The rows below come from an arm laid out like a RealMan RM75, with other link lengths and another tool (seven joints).
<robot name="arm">
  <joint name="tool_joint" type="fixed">
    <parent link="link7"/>
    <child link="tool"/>
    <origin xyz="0.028 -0.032 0.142" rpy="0.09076 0 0.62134"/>
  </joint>
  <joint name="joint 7" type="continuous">
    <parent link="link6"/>
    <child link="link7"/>
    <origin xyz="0 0 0.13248" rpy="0 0 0"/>
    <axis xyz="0 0 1"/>
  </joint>
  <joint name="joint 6" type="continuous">
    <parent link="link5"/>
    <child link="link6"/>
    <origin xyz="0 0 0" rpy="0 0 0"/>
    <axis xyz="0 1 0"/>
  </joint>
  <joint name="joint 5" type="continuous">
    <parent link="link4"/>
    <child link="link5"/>
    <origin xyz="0 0 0.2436" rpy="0 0 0"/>
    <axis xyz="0 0 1"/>
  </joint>
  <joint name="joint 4" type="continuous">
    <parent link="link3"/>
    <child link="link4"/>
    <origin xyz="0 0 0" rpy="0 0 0"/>
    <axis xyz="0 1 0"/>
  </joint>
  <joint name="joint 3" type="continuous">
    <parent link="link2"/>
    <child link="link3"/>
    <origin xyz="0 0 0.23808" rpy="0 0 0"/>
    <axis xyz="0 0 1"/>
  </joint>
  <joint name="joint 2" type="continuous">
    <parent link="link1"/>
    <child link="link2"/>
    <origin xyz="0 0 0" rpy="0 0 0"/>
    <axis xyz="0 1 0"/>
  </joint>
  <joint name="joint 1" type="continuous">
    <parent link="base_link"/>
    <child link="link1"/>
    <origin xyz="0 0 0.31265" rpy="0 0 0"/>
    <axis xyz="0 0 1"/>
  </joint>
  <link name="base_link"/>
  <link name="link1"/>
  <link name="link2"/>
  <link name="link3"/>
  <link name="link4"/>
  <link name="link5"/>
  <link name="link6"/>
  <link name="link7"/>
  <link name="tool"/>
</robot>
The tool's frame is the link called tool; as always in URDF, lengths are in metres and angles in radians. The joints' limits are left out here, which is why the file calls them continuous.
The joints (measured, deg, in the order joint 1, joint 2, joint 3, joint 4, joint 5, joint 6, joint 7), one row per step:
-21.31 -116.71 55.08 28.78 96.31 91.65 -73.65
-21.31 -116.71 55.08 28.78 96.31 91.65 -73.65
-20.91 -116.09 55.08 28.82 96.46 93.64 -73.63
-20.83 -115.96 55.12 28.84 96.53 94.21 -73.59
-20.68 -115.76 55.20 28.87 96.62 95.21 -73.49
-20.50 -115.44 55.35 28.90 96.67 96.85 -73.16
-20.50 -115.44 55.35 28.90 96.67 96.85 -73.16
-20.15 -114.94 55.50 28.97 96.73 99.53 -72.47
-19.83 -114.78 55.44 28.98 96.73 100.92 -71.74
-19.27 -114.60 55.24 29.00 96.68 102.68 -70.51
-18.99 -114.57 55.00 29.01 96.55 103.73 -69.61
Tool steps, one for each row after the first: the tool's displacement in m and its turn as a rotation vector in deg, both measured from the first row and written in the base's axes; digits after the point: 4 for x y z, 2 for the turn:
0.0000 0.0000 0.0000 0.00 0.00 0.00
0.0007 -0.0071 0.0044 -0.87 -0.56 -0.82
0.0013 -0.0093 0.0052 -1.17 -0.72 -1.14
0.0027 -0.0132 0.0065 -1.67 -1.04 -1.71
0.0056 -0.0194 0.0090 -2.37 -1.61 -2.82
0.0056 -0.0194 0.0090 -2.37 -1.61 -2.82
0.0101 -0.0295 0.0137 -3.34 -2.56 -4.65
0.0122 -0.0351 0.0164 -3.53 -3.14 -5.68
0.0143 -0.0424 0.0207 -3.43 -3.90 -7.02
0.0165 -0.0460 0.0238 -3.09 -4.48 -7.95

